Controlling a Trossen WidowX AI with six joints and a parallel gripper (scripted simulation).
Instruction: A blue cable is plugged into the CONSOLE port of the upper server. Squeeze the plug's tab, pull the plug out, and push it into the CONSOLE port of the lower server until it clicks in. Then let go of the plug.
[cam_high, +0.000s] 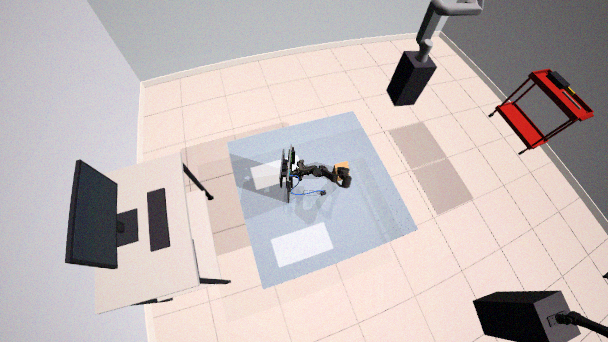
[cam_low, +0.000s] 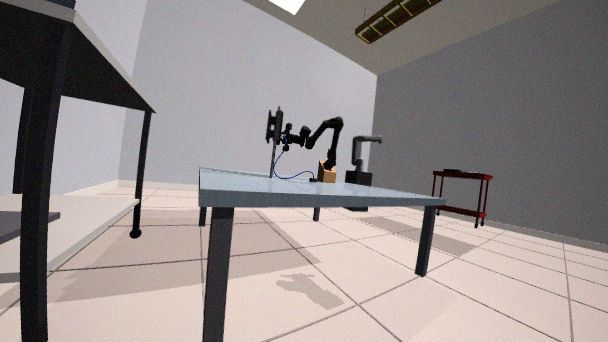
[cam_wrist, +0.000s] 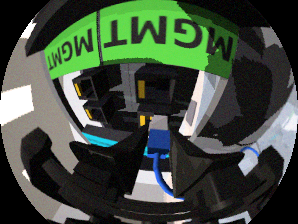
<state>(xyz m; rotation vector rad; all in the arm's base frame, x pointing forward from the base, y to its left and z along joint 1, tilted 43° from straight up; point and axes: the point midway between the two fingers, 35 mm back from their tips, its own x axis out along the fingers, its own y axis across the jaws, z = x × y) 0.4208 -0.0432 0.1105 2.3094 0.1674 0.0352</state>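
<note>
The blue plug is 10 mm ahead of my gripper tip.
</note>
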